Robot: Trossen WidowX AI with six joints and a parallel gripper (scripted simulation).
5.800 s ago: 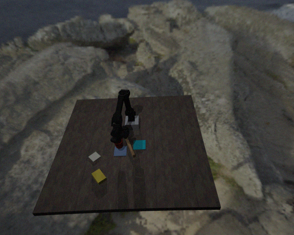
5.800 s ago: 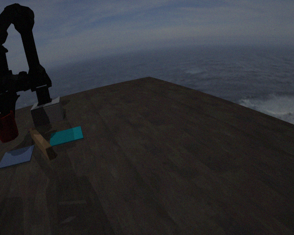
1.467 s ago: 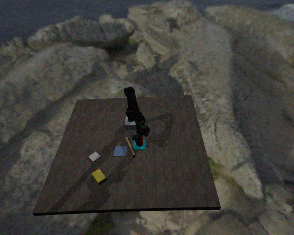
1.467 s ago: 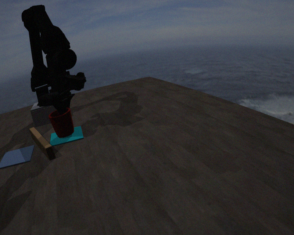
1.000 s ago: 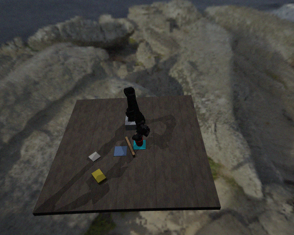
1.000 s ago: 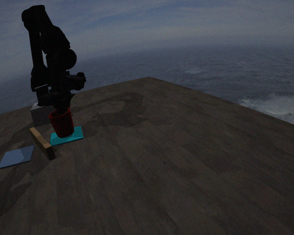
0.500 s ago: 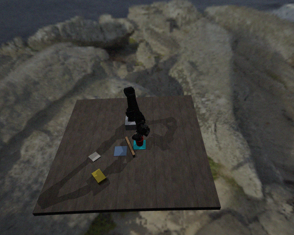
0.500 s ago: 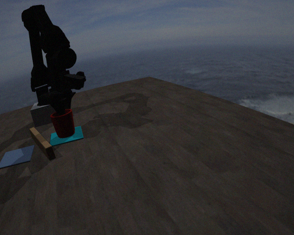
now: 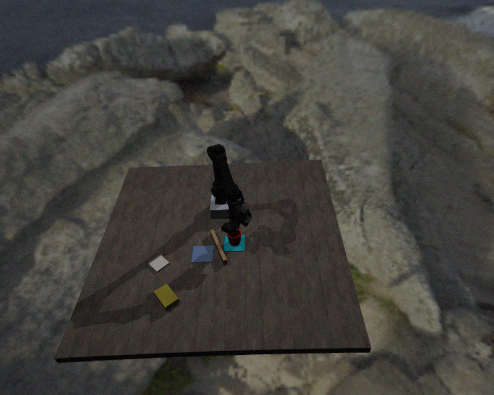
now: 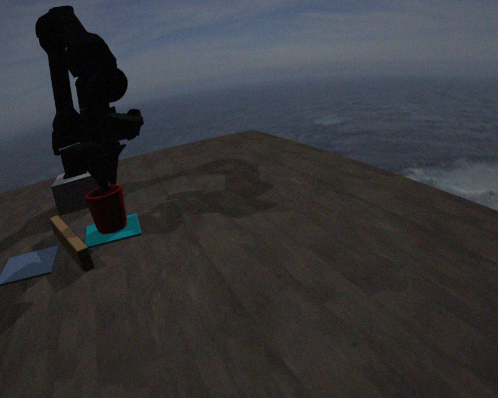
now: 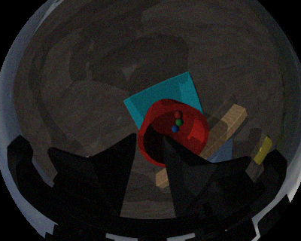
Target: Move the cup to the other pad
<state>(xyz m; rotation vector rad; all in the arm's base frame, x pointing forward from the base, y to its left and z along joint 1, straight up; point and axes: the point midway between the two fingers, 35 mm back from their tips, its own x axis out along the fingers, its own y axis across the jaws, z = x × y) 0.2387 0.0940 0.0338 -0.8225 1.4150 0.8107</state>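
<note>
Right now my gripper tip is 20 mm short of the red cup, 10 mm to the left of it and 30 mm above it. From my gripper tip the other things lie so: white block: 150 mm ahead, 400 mm to the right, 70 mm below; then wooden bar: 60 mm ahead, 100 mm to the right, 60 mm below; then teal pad: 30 mm ahead, 20 mm to the right, 80 mm below.
</note>
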